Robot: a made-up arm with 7 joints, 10 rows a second.
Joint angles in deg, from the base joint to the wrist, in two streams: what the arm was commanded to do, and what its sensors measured. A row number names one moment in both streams.
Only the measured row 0 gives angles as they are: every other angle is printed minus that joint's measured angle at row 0.
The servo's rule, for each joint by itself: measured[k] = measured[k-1] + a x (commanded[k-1-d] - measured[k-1]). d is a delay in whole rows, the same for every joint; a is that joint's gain. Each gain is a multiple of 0.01, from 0.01 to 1. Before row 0 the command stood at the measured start. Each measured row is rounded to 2 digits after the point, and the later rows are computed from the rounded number. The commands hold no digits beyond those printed.
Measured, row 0:
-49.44, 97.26, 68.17, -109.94, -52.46, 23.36, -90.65
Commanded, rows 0 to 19:
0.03, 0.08, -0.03, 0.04, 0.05, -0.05, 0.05
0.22, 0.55, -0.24, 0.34, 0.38, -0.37, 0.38
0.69, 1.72, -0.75, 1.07, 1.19, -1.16, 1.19
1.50, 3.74, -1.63, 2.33, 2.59, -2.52, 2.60
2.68, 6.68, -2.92, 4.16, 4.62, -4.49, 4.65
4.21, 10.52, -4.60, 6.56, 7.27, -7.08, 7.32
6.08, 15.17, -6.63, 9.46, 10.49, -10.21, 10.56
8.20, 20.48, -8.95, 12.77, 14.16, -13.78, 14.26
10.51, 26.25, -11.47, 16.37, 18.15, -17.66, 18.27
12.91, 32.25, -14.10, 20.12, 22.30, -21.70, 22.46
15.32, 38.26, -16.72, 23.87, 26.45, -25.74, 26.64
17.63, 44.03, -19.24, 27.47, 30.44, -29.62, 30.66
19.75, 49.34, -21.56, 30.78, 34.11, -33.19, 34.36
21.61, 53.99, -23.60, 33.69, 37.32, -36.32, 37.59
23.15, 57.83, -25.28, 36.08, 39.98, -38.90, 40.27
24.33, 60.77, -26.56, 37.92, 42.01, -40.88, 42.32
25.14, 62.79, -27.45, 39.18, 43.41, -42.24, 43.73
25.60, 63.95, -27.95, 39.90, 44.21, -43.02, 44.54
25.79, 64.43, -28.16, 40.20, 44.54, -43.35, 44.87
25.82, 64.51, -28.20, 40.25, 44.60, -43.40, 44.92
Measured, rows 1 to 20:
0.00, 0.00, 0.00, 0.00, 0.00, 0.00, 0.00
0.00, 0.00, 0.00, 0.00, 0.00, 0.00, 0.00
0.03, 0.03, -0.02, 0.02, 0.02, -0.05, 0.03
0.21, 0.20, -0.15, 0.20, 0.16, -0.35, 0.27
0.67, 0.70, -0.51, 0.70, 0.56, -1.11, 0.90
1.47, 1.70, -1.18, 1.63, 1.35, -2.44, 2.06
2.63, 3.34, -2.22, 3.07, 2.63, -4.37, 3.82
4.15, 5.71, -3.65, 5.06, 4.44, -6.92, 6.20
6.00, 8.83, -5.44, 7.57, 6.80, -10.01, 9.16
8.11, 12.67, -7.55, 10.53, 9.67, -13.55, 12.63
10.41, 17.15, -9.90, 13.86, 12.98, -17.41, 16.47
12.81, 22.13, -12.42, 17.43, 16.61, -21.44, 20.54
15.22, 27.45, -15.00, 21.10, 20.45, -25.48, 24.69
17.53, 32.92, -17.54, 24.73, 24.35, -29.37, 28.75
19.66, 38.34, -19.95, 28.18, 28.16, -32.96, 32.56
21.53, 43.50, -22.14, 31.32, 31.73, -36.12, 35.98
23.09, 48.23, -24.02, 34.03, 34.95, -38.73, 38.90
24.28, 52.37, -25.54, 36.25, 37.70, -40.75, 41.23
25.11, 55.81, -26.69, 37.92, 39.93, -42.15, 42.93
25.58, 58.50, -27.45, 39.05, 41.60, -42.97, 44.02
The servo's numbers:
d 2
a 0.96 0.33 0.60 0.57 0.39 0.94 0.68

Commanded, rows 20 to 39:
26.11, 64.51, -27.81, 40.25, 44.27, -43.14, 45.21
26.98, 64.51, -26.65, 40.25, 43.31, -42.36, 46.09
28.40, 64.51, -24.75, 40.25, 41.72, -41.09, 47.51
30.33, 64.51, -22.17, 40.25, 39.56, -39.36, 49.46
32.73, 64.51, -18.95, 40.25, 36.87, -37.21, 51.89
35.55, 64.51, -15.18, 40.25, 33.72, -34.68, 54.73
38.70, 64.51, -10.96, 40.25, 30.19, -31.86, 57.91
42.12, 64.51, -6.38, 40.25, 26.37, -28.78, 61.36
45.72, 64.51, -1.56, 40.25, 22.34, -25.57, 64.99
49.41, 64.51, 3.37, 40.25, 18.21, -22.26, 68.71
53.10, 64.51, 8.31, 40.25, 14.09, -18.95, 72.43
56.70, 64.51, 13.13, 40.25, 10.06, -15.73, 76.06
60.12, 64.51, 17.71, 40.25, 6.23, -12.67, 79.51
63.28, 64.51, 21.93, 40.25, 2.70, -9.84, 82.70
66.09, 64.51, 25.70, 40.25, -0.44, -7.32, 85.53
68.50, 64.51, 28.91, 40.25, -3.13, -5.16, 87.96
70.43, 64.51, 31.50, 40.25, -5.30, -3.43, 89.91
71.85, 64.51, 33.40, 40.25, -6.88, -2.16, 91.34
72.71, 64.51, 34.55, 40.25, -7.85, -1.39, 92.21
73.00, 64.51, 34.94, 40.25, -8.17, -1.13, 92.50
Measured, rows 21 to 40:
25.78, 60.46, -27.88, 39.71, 42.75, -43.33, 44.60
25.82, 61.80, -28.07, 40.02, 43.47, -43.40, 44.82
26.10, 62.69, -27.91, 40.15, 43.78, -43.16, 45.09
26.94, 63.29, -27.15, 40.21, 43.60, -42.41, 45.77
28.34, 63.69, -25.71, 40.23, 42.87, -41.17, 46.95
30.25, 63.96, -23.59, 40.24, 41.58, -39.47, 48.66
32.63, 64.14, -20.81, 40.25, 39.74, -37.35, 50.86
35.43, 64.26, -17.43, 40.25, 37.39, -34.84, 53.49
38.57, 64.34, -13.55, 40.25, 34.58, -32.04, 56.50
41.98, 64.40, -9.25, 40.25, 31.38, -28.98, 59.80
45.57, 64.44, -4.64, 40.25, 27.85, -25.77, 63.33
49.26, 64.46, 0.17, 40.25, 24.09, -22.47, 66.99
52.95, 64.48, 5.05, 40.25, 20.19, -19.16, 70.69
56.55, 64.49, 9.90, 40.25, 16.24, -15.94, 74.34
59.98, 64.50, 14.59, 40.25, 12.34, -12.87, 77.86
63.15, 64.50, 18.99, 40.25, 8.58, -10.02, 81.15
65.97, 64.50, 23.02, 40.25, 5.06, -7.48, 84.13
68.40, 64.50, 26.55, 40.25, 1.87, -5.30, 86.73
70.35, 64.50, 29.52, 40.25, -0.93, -3.54, 88.89
71.79, 64.50, 31.85, 40.25, -3.25, -2.24, 90.56

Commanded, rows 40 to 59:
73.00, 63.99, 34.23, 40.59, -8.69, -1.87, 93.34
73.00, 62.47, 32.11, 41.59, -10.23, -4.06, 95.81
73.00, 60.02, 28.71, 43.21, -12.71, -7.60, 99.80
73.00, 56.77, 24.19, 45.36, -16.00, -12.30, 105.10
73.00, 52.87, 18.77, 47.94, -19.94, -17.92, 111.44
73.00, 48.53, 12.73, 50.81, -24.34, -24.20, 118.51
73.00, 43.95, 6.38, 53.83, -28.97, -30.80, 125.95
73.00, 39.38, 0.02, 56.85, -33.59, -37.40, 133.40
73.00, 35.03, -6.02, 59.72, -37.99, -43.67, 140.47
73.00, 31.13, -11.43, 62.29, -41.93, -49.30, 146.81
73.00, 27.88, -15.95, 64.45, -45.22, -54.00, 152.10
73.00, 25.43, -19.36, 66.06, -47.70, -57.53, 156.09
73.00, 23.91, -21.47, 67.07, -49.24, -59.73, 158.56
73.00, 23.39, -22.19, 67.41, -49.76, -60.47, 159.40
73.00, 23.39, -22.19, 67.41, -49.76, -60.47, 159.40
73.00, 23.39, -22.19, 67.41, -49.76, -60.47, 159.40
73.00, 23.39, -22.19, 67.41, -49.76, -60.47, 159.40
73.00, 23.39, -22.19, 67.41, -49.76, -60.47, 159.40
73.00, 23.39, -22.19, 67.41, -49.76, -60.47, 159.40
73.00, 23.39, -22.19, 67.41, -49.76, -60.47, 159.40
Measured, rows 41 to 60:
72.67, 64.50, 33.47, 40.25, -5.04, -1.44, 91.68
72.99, 64.50, 34.35, 40.25, -6.26, -1.15, 92.24
73.00, 64.33, 34.28, 40.44, -7.21, -1.83, 92.99
73.00, 63.72, 32.98, 41.10, -8.39, -3.93, 94.91
73.00, 62.50, 30.42, 42.30, -10.07, -7.38, 98.24
73.00, 60.61, 26.68, 44.04, -12.38, -12.00, 102.90
73.00, 58.06, 21.93, 46.26, -15.33, -17.56, 108.71
73.00, 54.92, 16.41, 48.85, -18.84, -23.80, 115.37
73.00, 51.30, 10.39, 51.69, -22.79, -30.38, 122.56
73.00, 47.37, 4.17, 54.63, -27.00, -36.98, 129.93
73.00, 43.30, -1.94, 57.53, -31.29, -43.27, 137.10
73.00, 39.28, -7.63, 60.24, -35.44, -48.94, 143.70
73.00, 35.52, -12.62, 62.64, -39.25, -53.70, 149.41
73.00, 32.19, -16.66, 64.59, -42.55, -57.30, 153.95
73.00, 29.46, -19.55, 66.00, -45.16, -59.58, 157.08
73.00, 27.46, -21.13, 66.80, -46.95, -60.42, 158.66
73.00, 26.12, -21.77, 67.15, -48.05, -60.47, 159.16
73.00, 25.22, -22.02, 67.30, -48.72, -60.47, 159.32
73.00, 24.62, -22.12, 67.36, -49.13, -60.47, 159.37
73.00, 24.21, -22.16, 67.39, -49.38, -60.47, 159.39

